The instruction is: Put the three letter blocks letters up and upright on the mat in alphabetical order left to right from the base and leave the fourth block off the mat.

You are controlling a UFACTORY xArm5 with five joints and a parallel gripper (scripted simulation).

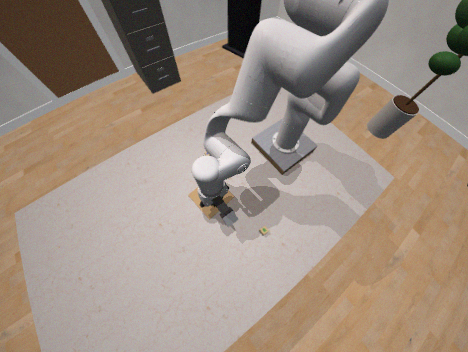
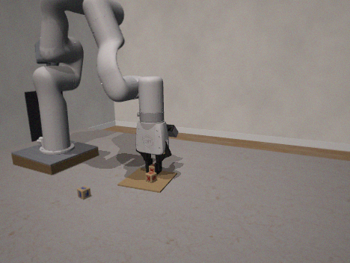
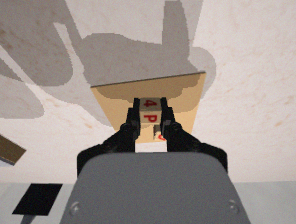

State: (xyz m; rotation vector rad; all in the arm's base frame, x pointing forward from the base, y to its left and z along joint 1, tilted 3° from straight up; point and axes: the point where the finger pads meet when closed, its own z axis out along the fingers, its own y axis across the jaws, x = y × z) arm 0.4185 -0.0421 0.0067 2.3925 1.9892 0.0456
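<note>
The tan mat lies 4 cm to the right of my hand and 3 cm below it. Round my hand: blue-lettered block: 19 cm to the right, 13 cm behind, 2 cm below.
</note>
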